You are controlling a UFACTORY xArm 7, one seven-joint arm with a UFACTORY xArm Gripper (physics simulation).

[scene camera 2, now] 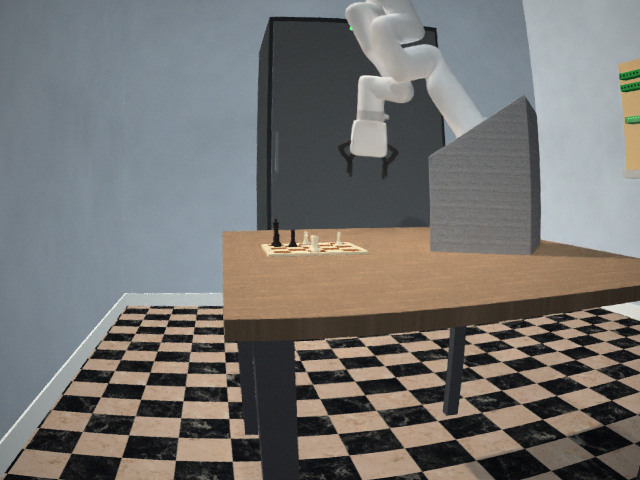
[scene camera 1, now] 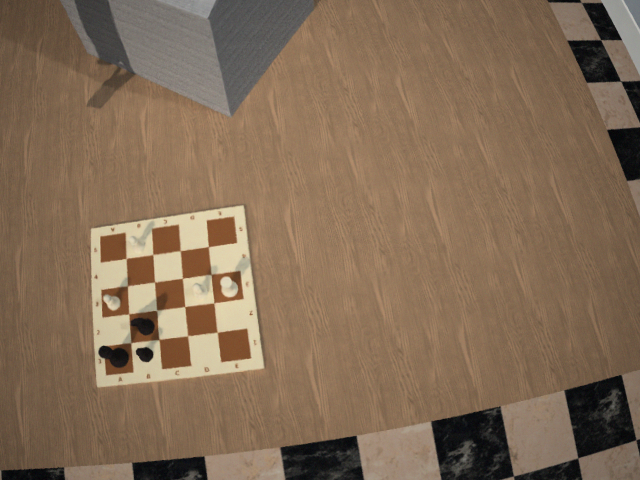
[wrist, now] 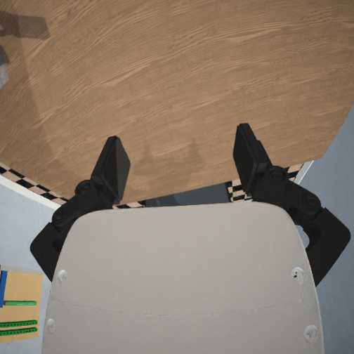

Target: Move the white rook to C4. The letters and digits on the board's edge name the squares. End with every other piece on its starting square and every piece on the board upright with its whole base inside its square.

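Frame: origin at the arm's base, x right, y ahead, z up, level; millimetres.
Seen in the pictures: gripper, fingertip midpoint: point(scene camera 2: 366, 177); arm's base at its link origin: point(scene camera 2: 478, 140).
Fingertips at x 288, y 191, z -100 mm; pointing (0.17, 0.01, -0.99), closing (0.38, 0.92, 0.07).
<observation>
Offsets run from my fingertips to a thing's top centre. "*": to the spot under its first point.
The white rook {dz -133, dx -262, dy +251 mm} point(scene camera 1: 228, 286) point(scene camera 2: 314, 243) stands upright on E3 of the chessboard point(scene camera 1: 257, 356) point(scene camera 2: 356, 251). Square C4 {* dz -166, dx -193, dy +196 mm} point(scene camera 1: 168, 267) is a cream square with no piece on it. My gripper point(scene camera 2: 367, 175) point(wrist: 178, 143) is open and empty, high above the far part of the table, to the right of the board in the second scene view. The gripper does not show in the first scene view. The board and rook do not show in the wrist view.
White pieces stand on D3 {dz -134, dx -225, dy +243 mm} point(scene camera 1: 200, 289), A3 {dz -134, dx -109, dy +219 mm} point(scene camera 1: 111, 302) and B5 {dz -134, dx -161, dy +153 mm} point(scene camera 1: 136, 241). Black pieces stand on A1 {dz -102, dx -97, dy +291 mm} point(scene camera 1: 117, 356), B1 {dz -134, dx -133, dy +298 mm} point(scene camera 1: 144, 353) and B2 {dz -126, dx -143, dy +263 mm} point(scene camera 1: 144, 325). A large grey block point(scene camera 1: 165, 62) point(scene camera 2: 480, 201) stands on the table near the arm.
</observation>
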